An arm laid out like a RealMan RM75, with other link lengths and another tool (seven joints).
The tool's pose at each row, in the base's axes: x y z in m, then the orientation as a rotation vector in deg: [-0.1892 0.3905 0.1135 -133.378 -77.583 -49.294]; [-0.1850 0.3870 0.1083 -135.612 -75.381 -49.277]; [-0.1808 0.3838 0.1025 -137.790 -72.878 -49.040]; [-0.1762 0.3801 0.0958 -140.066 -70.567 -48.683]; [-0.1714 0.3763 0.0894 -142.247 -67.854 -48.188]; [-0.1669 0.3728 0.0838 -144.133 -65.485 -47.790]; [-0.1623 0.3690 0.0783 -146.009 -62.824 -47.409]
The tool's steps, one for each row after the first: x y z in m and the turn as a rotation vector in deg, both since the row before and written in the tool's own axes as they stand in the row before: [-0.0041 0.0052 0.0035 -1.291 -0.582 1.765]; [-0.0041 0.0051 0.0043 -1.131 -0.584 1.980]; [-0.0046 0.0057 0.0051 -1.209 -0.769 1.843]; [-0.0041 0.0060 0.0050 -1.061 -0.700 2.110]; [-0.0033 0.0056 0.0046 -0.974 -0.605 1.809]; [-0.0032 0.0059 0.0045 -0.984 -0.544 1.983]
